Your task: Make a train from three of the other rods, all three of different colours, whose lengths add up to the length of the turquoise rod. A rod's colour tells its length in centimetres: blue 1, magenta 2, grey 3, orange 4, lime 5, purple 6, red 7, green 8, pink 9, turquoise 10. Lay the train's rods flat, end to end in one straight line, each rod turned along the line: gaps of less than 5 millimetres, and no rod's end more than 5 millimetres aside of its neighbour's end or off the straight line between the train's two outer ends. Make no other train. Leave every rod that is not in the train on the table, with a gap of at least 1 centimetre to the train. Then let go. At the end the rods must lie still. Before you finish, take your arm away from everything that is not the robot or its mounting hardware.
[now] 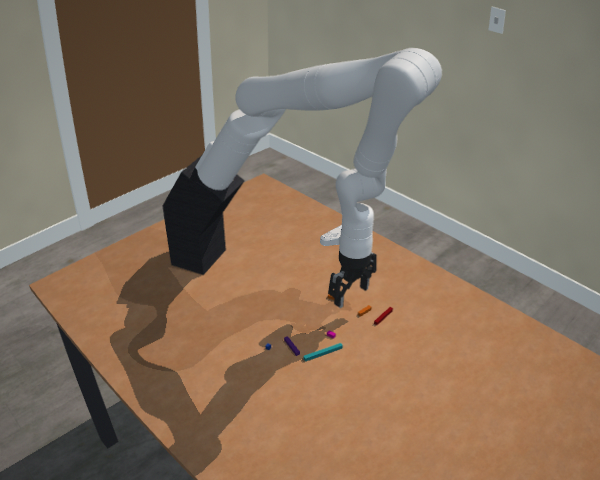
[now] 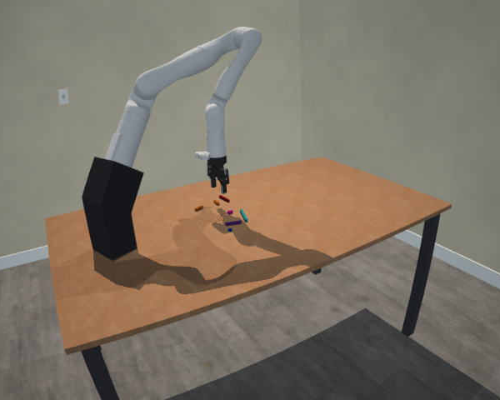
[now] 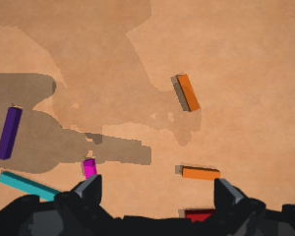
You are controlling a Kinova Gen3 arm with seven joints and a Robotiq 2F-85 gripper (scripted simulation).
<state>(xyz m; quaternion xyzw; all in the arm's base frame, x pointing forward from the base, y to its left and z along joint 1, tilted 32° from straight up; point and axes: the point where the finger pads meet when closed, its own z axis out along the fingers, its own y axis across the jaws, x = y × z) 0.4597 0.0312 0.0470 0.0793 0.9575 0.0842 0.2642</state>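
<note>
Now: the blue rod 9 cm behind my hand, 20 cm to the right of it and 8 cm below it. The rest, counted from my hand: turquoise rod 2 cm ahead, 14 cm to the right, 8 cm below; red rod 6 cm ahead, 6 cm to the left, 8 cm below; magenta rod 8 cm to the right, 8 cm below.
</note>
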